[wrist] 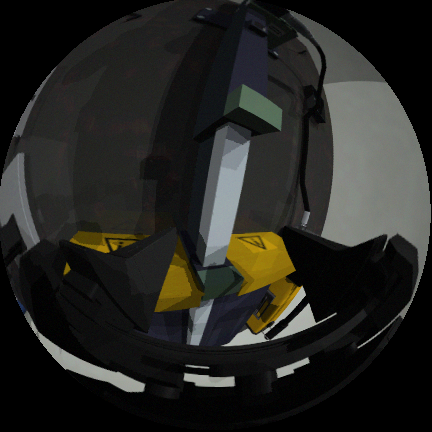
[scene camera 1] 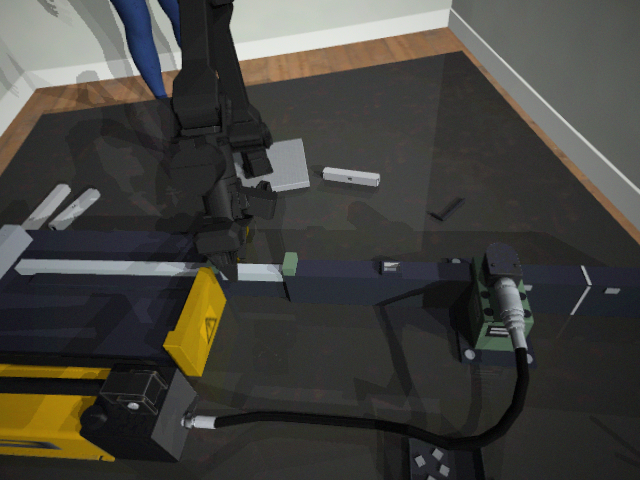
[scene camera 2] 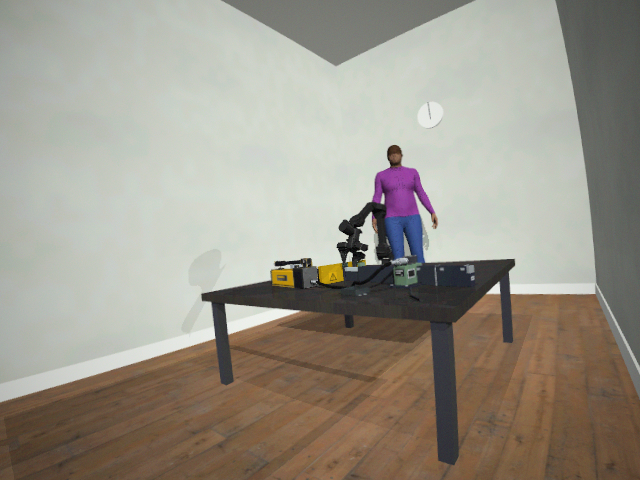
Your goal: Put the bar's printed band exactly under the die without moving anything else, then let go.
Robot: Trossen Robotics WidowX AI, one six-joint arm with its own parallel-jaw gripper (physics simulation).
same spot on die block: (wrist: pixel 235 90) = (scene camera 2: pixel 364 263)
same spot on yellow and black unit: (scene camera 1: pixel 132 411) = (scene camera 2: pixel 303 266)
